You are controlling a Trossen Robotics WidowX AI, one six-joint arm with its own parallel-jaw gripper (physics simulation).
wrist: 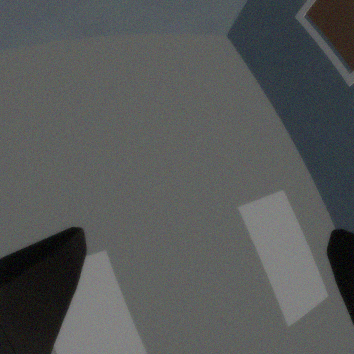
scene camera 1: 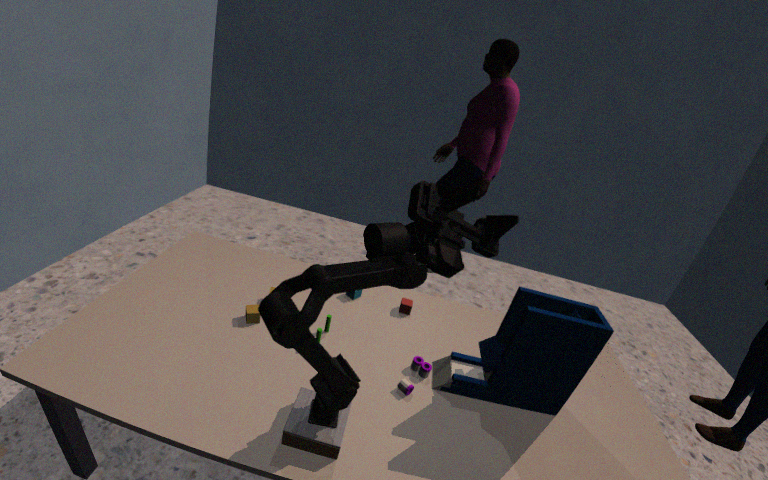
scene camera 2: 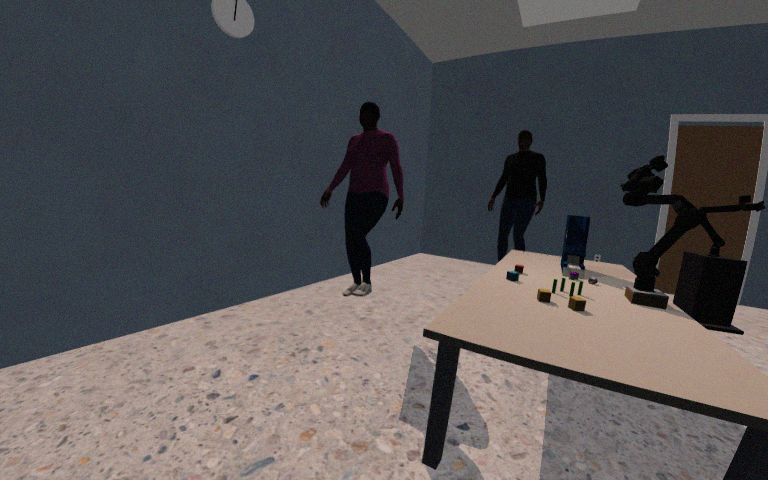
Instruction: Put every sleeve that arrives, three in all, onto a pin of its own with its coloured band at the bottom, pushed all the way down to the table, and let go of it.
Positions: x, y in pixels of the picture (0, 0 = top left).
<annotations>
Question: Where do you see a blue chute box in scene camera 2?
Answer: At 574, 249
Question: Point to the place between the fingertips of my gripper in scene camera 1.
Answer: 499, 206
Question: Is my gripper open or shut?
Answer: Open.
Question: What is my gripper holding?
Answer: Nothing.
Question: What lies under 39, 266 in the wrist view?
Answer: My gripper.
</annotations>
